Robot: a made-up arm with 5 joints.
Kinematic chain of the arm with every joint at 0, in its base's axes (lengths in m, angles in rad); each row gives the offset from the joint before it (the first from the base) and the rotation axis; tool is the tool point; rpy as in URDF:
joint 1: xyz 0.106 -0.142 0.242 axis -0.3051 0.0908 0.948
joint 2: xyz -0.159 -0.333 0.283 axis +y
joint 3: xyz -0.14 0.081 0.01 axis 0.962 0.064 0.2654
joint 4: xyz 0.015 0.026 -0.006 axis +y
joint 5: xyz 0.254 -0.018 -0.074 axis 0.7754 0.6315 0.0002
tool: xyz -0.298 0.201 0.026 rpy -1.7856 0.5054 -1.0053
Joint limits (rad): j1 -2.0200..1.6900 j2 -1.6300..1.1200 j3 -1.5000..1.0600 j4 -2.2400..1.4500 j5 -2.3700..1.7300
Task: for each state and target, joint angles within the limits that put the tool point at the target. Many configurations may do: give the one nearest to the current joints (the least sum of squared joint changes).
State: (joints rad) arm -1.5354 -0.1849 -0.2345 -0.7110 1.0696
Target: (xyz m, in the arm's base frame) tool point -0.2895 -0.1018 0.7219
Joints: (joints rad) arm -1.3145 0.0999 -0.2129 -0.2706 1.1616
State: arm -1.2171 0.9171 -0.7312 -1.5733 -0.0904
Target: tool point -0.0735 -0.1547 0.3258
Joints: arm -1.2474 1.0537 -0.5612 -1.7864 -0.7526
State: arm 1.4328 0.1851 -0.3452 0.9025 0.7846
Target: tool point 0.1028 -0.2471 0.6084
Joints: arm 1.6900 0.2350 -0.4375 0.8167 0.2954
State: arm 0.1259 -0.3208 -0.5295 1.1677 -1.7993
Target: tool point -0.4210 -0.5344 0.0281
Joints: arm -0.2703 -0.5391 -0.5213 1.2748 -2.0312
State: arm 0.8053 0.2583 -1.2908 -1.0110 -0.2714
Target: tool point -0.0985 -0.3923 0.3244
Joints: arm 0.0440 0.1381 -0.9821 -0.8300 -0.1927
